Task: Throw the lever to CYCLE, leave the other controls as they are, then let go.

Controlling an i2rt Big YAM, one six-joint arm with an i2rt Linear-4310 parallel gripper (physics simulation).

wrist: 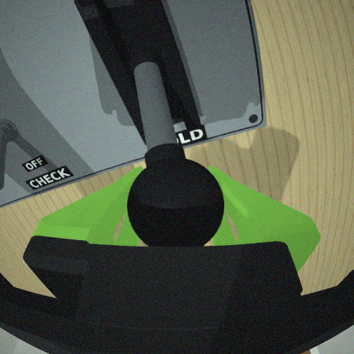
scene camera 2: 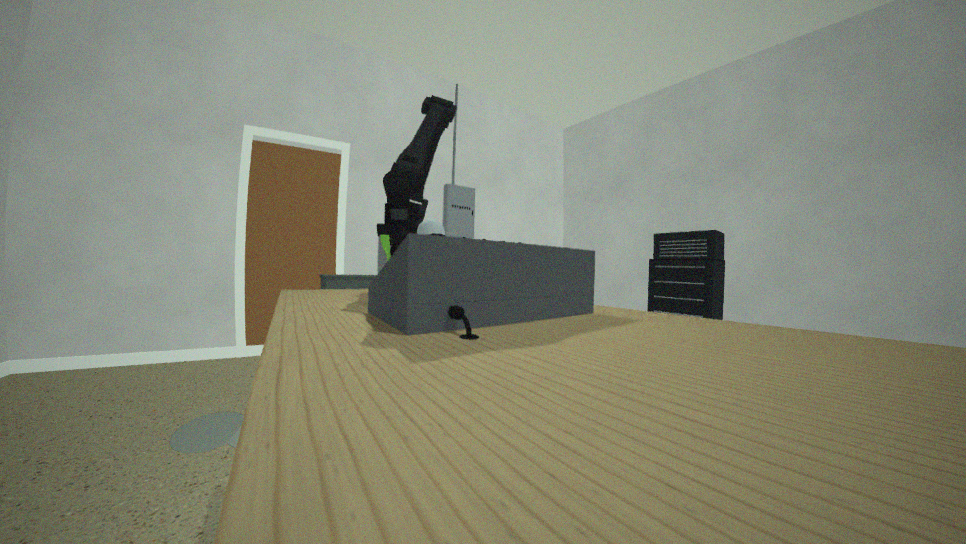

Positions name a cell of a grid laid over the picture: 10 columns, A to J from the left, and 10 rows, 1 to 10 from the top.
I see my gripper (wrist: E5) and a lever (wrist: E6).
